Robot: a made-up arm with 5 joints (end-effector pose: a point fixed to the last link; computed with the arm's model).
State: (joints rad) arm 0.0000 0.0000 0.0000 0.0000 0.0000
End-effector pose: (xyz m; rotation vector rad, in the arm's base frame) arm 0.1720 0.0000 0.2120 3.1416 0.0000 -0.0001
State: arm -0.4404 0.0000 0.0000 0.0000 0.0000
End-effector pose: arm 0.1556 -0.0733 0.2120 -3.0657 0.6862 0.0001
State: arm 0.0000 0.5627 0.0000 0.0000 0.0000
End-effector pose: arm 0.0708 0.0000 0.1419 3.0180 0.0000 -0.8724
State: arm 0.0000 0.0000 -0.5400 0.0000 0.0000
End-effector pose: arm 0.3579 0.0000 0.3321 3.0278 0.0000 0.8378
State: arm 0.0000 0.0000 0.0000 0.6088 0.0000
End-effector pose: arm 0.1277 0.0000 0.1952 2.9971 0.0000 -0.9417
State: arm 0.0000 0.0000 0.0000 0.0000 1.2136
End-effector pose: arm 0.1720 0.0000 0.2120 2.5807 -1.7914 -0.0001
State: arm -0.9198 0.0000 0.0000 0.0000 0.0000
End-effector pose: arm 0.1042 -0.1368 0.2120 -2.8151 1.3944 0.0001
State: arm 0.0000 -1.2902 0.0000 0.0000 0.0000
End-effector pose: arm 0.1821 0.0000 0.4785 2.5103 0.0000 1.8889
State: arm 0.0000 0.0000 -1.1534 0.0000 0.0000
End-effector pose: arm 0.4603 0.0000 0.5608 2.6336 0.0000 1.7129
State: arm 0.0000 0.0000 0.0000 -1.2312 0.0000
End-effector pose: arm 0.1978 0.0000 0.2996 2.5650 0.0000 1.8140
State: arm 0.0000 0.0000 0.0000 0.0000 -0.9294
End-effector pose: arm 0.1720 0.0000 0.2120 -2.8084 -1.4079 0.0001
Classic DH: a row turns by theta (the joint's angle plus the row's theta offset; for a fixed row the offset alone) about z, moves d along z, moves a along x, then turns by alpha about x. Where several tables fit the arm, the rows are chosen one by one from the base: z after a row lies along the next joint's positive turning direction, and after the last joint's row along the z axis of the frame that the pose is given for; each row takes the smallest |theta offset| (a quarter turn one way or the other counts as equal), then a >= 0, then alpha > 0; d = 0 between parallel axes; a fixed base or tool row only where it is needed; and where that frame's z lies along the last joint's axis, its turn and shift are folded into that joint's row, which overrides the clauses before.
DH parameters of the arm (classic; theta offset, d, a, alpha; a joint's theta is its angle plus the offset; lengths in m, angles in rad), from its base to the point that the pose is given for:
joint 1: 0 0.352 0 -1.5708
joint 2: -1.3854 0 0.2605 0
joint 3: -0.4062 0 -0.3423 0
joint 4: -1.3499 0 -0.049 1.5708
joint 5: 3.1416 0.062 0 0

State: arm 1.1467 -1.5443 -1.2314 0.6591 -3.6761
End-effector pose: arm -0.0731 -0.1619 0.8196 -0.7749 0.6937 0.5570
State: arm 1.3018 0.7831 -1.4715 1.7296 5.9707
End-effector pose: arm 0.1212 0.4396 0.2157 1.6452 1.7184 -1.2006
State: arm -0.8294 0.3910 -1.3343 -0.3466 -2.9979
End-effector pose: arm 0.3576 -0.3905 0.4649 0.8785 1.6608 -0.4751
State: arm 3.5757 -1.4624 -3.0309 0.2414 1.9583
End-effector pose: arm 0.6069 0.2814 0.4105 0.9607 1.0065 2.0881
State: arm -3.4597 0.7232 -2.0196 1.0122 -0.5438
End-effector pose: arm -0.5810 0.1913 0.4481 0.3241 -2.8602 -0.1720
